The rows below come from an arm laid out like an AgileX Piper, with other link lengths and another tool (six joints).
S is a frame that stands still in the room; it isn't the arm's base.
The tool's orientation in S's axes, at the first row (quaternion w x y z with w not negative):
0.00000, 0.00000, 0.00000, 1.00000
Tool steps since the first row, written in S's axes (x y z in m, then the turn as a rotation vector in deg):
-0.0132, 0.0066, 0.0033, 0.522, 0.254, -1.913
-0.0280, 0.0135, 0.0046, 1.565, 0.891, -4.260
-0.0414, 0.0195, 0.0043, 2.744, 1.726, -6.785
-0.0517, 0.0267, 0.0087, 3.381, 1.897, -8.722
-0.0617, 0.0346, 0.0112, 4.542, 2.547, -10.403
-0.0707, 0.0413, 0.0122, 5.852, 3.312, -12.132
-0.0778, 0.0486, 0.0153, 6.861, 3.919, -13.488
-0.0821, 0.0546, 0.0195, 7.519, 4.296, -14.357
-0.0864, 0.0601, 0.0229, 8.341, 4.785, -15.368
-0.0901, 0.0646, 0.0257, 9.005, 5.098, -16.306
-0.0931, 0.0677, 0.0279, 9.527, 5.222, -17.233
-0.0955, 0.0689, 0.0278, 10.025, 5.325, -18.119
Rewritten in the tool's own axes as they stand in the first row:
0.0132, -0.0066, 0.0033, -0.522, -0.254, -1.913
0.0280, -0.0135, 0.0046, -1.565, -0.891, -4.260
0.0414, -0.0195, 0.0043, -2.744, -1.726, -6.785
0.0517, -0.0267, 0.0087, -3.381, -1.897, -8.722
0.0617, -0.0346, 0.0112, -4.542, -2.547, -10.403
0.0707, -0.0413, 0.0122, -5.852, -3.312, -12.132
0.0778, -0.0486, 0.0153, -6.861, -3.919, -13.488
0.0821, -0.0546, 0.0195, -7.519, -4.296, -14.357
0.0864, -0.0601, 0.0229, -8.341, -4.785, -15.368
0.0901, -0.0646, 0.0257, -9.005, -5.098, -16.306
0.0931, -0.0677, 0.0279, -9.527, -5.222, -17.233
0.0955, -0.0689, 0.0278, -10.025, -5.325, -18.119

